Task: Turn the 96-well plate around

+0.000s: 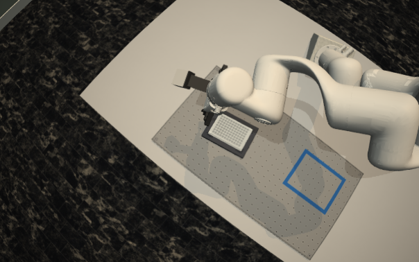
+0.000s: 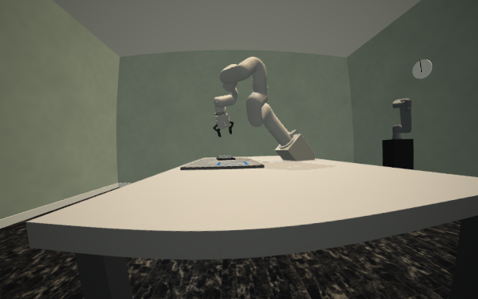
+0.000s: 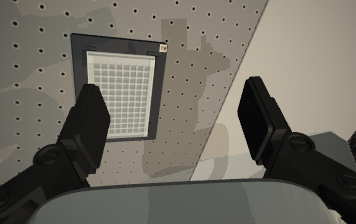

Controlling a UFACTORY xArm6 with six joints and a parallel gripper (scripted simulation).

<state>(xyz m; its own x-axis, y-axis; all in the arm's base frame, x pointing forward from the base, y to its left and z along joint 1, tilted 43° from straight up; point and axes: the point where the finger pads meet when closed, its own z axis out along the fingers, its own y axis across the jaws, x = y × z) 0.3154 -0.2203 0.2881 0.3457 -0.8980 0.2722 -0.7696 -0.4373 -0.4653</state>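
Right now my hand is 180 mm above the 96-well plate, 80 mm to the right of it and 20 mm past it. From my hand the other things lie so: small A1 mark: 180 mm below, 40 mm behind, 10 mm to the right; then dark plate nest N1: 190 mm below, 80 mm to the left, 20 mm behind.
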